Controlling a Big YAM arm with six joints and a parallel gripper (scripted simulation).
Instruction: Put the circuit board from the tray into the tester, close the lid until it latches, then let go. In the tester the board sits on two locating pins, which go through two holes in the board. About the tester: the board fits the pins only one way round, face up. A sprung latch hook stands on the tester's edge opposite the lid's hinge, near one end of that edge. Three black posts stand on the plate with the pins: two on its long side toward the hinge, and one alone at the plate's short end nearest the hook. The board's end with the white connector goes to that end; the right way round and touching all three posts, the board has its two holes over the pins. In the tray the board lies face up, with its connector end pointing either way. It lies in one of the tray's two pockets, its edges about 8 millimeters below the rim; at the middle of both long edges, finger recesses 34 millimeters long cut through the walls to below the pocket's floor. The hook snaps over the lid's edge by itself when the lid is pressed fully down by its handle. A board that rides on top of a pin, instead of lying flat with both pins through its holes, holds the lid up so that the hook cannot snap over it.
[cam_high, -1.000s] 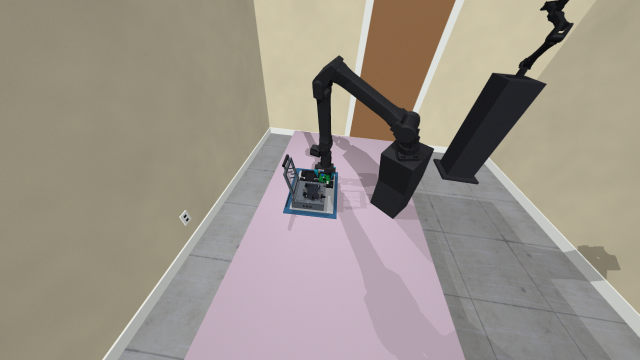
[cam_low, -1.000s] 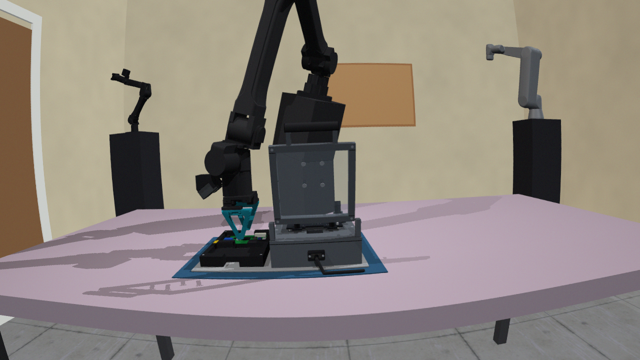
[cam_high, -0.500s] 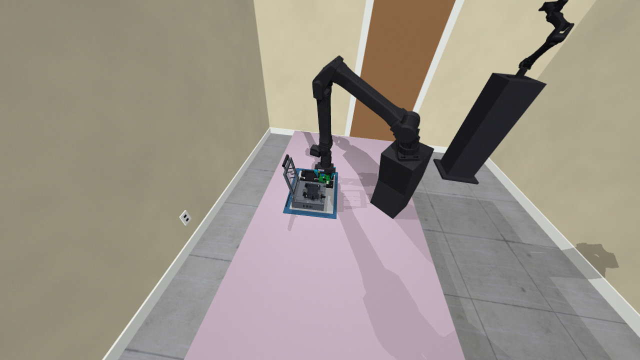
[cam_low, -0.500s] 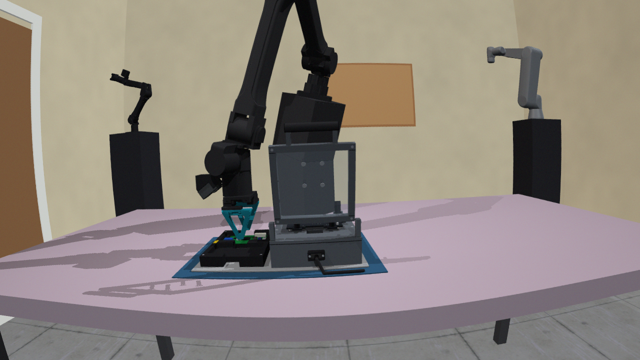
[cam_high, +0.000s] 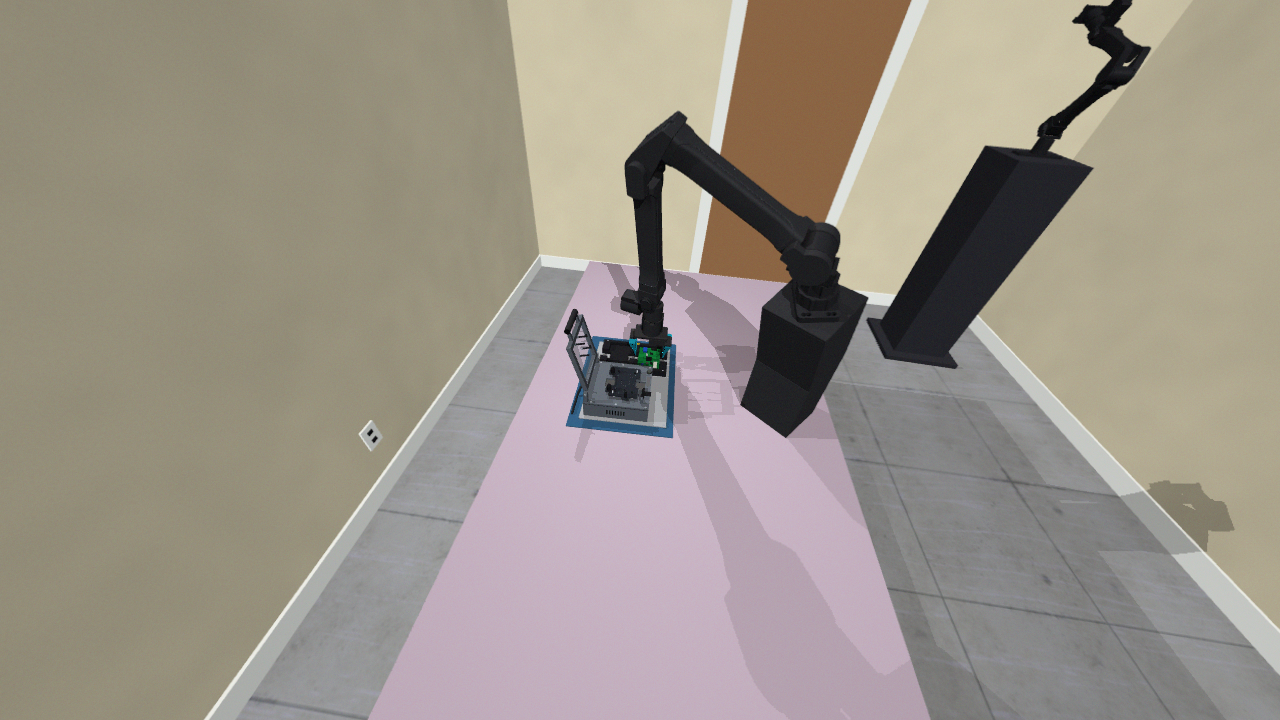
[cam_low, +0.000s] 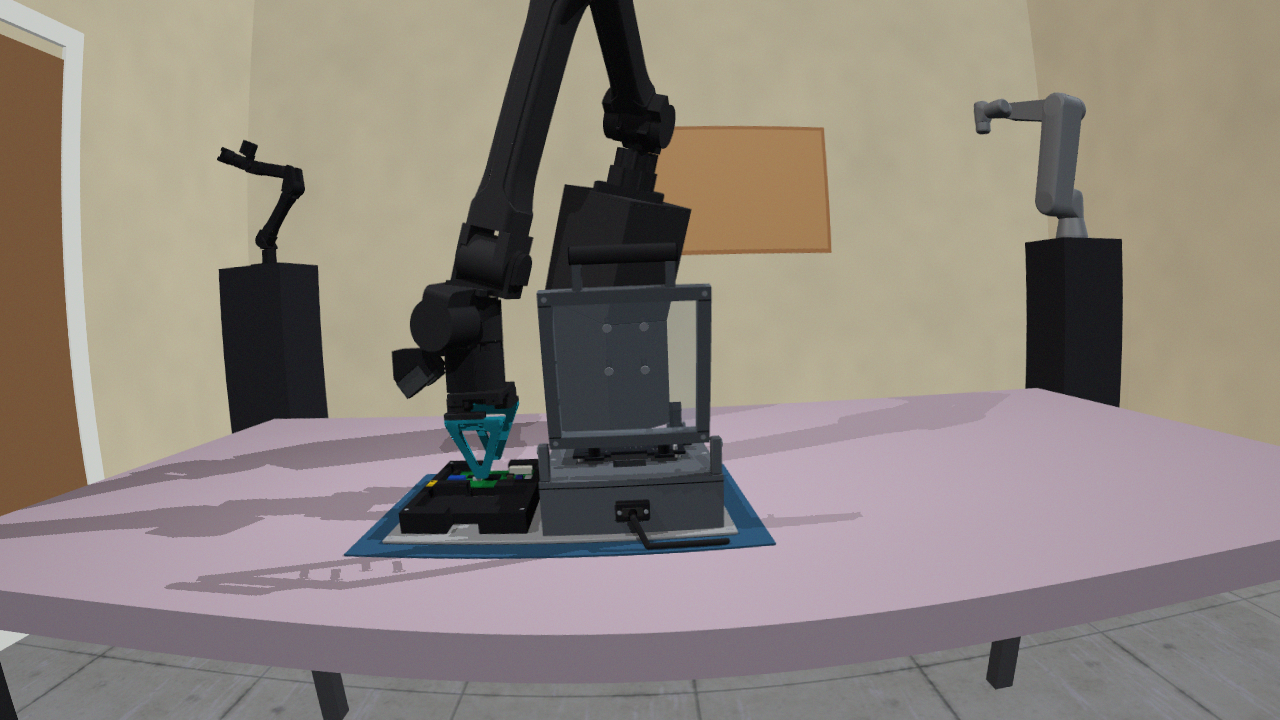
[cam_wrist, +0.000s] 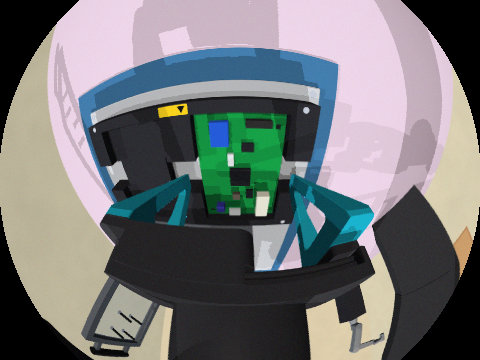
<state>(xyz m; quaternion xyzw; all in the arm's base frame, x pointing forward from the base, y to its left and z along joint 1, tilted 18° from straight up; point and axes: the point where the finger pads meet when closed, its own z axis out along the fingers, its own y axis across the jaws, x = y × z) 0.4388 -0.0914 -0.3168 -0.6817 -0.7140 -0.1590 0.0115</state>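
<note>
Right now the green circuit board is 20 mm below my hand. The rest, counted from my hand: pin plate 50 mm ahead, 180 mm to the left, 30 mm above; then lid 170 mm ahead, 180 mm to the left, 140 mm above.
</note>
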